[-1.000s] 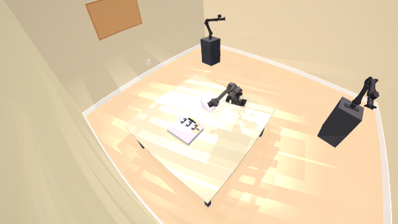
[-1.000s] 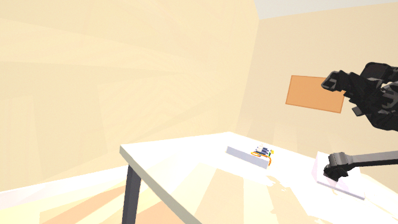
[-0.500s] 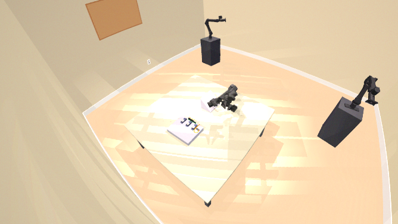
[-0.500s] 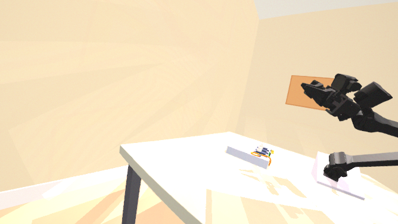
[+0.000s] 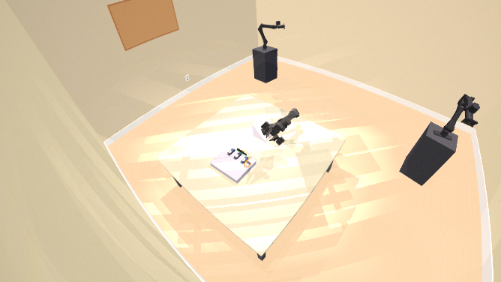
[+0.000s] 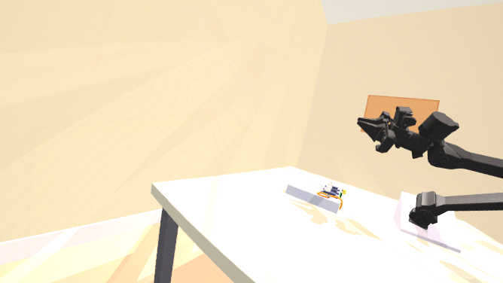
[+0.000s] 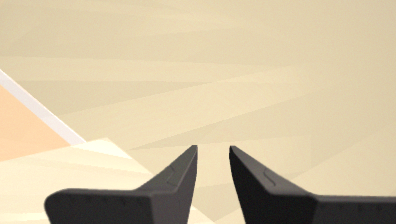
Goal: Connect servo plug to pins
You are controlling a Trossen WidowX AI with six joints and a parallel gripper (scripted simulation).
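Right now my gripper tip is 30 cm above the white band, 24 cm to the left of it and 3 cm short of it. The rest, counted from my gripper tip: green strip 33 cm below, 28 cm to the right, 4 cm ahead; printed holder 35 cm below, 25 cm to the right, 19 cm ahead; red dot 30 cm below, 23 cm to the right, 3 cm ahead.
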